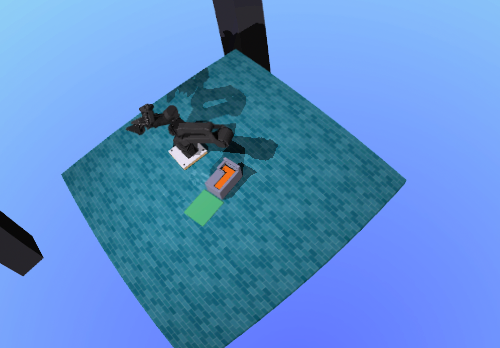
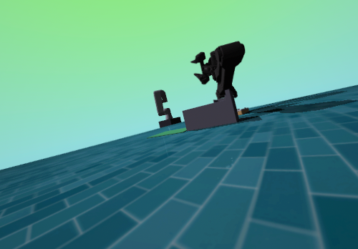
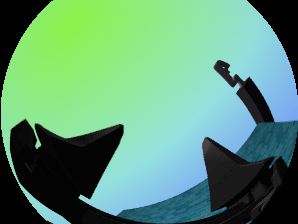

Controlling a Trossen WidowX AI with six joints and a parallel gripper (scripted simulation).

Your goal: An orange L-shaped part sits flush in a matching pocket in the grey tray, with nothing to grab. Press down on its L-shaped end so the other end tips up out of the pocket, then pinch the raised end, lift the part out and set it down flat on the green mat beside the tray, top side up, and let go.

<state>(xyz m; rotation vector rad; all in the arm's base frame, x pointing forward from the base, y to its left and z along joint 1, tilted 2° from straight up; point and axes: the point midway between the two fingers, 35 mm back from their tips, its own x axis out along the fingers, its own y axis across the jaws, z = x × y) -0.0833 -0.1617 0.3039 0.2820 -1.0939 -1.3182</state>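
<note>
Right now my gripper tip is 350 mm short of the orange L-shaped part, 210 mm to the right of it and 290 mm above it. Also, from my gripper tip: green mat (370 mm ahead, 50 mm to the left, 350 mm below).
</note>
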